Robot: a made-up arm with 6 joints.
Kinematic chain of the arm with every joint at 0, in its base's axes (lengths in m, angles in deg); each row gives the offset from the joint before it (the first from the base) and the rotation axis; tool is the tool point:
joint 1: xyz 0 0 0.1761 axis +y
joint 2: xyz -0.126 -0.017 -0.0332 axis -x
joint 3: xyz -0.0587 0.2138 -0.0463 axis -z
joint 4: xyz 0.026 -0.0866 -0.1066 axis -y
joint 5: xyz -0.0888 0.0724 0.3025 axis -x
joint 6: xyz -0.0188 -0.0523 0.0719 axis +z
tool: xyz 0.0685 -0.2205 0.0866
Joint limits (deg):
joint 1: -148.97..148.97
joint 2: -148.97..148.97
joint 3: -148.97..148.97
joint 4: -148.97..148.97
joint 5: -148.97..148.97
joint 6: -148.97..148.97
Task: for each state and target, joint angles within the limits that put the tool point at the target. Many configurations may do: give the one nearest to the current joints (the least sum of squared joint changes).
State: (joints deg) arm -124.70 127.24 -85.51 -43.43 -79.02 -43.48
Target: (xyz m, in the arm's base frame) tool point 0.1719 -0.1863 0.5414
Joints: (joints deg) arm -140.89 131.76 -100.28 -62.30 -49.90 -39.34
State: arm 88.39 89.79 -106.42 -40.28 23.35 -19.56
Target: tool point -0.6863 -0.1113 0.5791
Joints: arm 106.41 114.98 -115.29 -56.82 24.60 -11.56
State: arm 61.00 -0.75 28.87 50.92 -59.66 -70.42
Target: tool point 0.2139 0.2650 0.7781
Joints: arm 105.12 -20.20 40.48 26.81 -44.67 -81.89
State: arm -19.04 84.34 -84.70 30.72 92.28 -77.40
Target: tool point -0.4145 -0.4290 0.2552
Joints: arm -7.58 78.98 -81.12 78.66 89.45 -81.56
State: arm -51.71 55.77 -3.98 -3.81 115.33 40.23
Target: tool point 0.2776 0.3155 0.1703
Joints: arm -65.16 57.86 8.74 -23.52 112.81 45.18
